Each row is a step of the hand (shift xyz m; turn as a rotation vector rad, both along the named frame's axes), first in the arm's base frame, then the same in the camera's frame.
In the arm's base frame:
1: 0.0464 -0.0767 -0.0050 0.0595 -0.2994 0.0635
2: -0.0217 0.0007 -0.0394 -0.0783 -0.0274 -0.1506
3: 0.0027 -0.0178 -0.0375 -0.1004 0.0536 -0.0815
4: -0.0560 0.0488 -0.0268 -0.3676 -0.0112 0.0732
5: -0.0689 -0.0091 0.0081 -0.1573 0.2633 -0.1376
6: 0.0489 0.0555 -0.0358 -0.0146 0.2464 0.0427
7: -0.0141 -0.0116 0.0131 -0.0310 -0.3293 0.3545
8: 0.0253 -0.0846 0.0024 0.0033 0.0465 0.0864
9: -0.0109 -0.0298 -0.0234 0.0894 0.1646 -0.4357
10: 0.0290 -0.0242 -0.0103 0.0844 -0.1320 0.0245
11: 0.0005 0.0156 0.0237 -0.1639 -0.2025 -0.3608
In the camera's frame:
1: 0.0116 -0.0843 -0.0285 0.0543 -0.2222 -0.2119
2: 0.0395 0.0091 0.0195 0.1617 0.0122 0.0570
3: 0.0328 -0.0205 0.0153 0.0896 0.0934 0.0533
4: 0.0285 0.0677 0.0290 0.1574 0.2822 -0.1902
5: 0.0366 0.0474 -0.0363 0.0682 0.2582 0.2041
6: -0.0264 -0.0083 0.0774 -0.1307 0.1754 0.1220
7: 0.0037 0.0057 -0.0214 -0.0875 -0.1173 -0.4622
8: 0.0216 -0.0721 -0.0462 -0.0833 0.0437 -0.0282
9: 0.0357 -0.0153 -0.0069 0.1850 -0.0466 0.4342
10: 0.0018 -0.0390 0.0022 -0.0059 -0.1422 -0.0700
11: -0.0239 0.0141 -0.0061 0.4347 -0.0753 0.0583

